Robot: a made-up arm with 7 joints.
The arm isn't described. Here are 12 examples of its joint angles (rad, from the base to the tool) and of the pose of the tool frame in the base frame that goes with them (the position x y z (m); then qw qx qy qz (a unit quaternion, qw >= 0)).
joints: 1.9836 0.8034 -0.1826 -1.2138 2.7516 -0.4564 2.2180
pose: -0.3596 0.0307 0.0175 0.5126 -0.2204 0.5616 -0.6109
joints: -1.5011 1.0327 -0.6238 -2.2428 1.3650 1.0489 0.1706
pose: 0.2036 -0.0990 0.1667 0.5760 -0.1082 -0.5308 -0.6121
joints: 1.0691 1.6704 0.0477 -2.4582 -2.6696 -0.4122 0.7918
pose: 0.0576 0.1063 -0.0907 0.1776 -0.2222 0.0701 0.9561
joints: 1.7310 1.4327 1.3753 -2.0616 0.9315 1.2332 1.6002
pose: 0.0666 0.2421 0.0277 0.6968 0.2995 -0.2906 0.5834
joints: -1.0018 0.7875 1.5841 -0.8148 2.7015 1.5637 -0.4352
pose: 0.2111 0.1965 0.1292 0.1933 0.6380 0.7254 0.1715
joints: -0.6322 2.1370 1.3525 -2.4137 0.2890 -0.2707 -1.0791
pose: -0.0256 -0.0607 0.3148 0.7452 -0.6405 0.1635 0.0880
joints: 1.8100 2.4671 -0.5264 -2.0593 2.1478 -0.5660 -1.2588
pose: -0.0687 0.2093 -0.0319 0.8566 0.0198 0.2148 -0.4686
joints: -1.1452 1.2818 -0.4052 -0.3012 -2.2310 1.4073 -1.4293
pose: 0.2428 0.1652 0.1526 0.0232 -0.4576 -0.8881 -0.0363
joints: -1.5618 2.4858 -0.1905 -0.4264 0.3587 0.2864 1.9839
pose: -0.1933 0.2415 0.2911 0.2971 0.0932 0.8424 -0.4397
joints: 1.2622 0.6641 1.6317 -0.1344 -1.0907 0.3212 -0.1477
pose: -0.2964 0.1658 -0.0216 0.6511 0.3822 0.6262 0.1947
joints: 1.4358 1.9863 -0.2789 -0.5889 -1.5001 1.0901 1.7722
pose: 0.0201 0.3284 0.0379 0.3141 0.6387 0.0384 -0.7014
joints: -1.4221 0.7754 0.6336 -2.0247 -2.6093 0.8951 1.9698
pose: 0.1132 -0.0035 0.2809 0.5411 -0.4098 0.6363 -0.3666
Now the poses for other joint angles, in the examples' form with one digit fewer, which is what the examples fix.
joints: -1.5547 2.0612 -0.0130 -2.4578 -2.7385 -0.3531 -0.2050
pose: 0.017 -0.019 0.283 0.385 -0.621 -0.649 -0.214
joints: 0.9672 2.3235 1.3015 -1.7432 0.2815 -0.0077 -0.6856
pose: 0.321 0.060 0.159 0.011 -0.591 0.415 0.692
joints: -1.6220 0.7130 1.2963 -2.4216 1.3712 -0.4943 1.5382
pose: 0.026 0.103 0.235 0.584 0.574 0.240 0.521
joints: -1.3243 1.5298 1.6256 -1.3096 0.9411 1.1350 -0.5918
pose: -0.030 0.227 0.283 0.085 0.092 -0.971 0.204
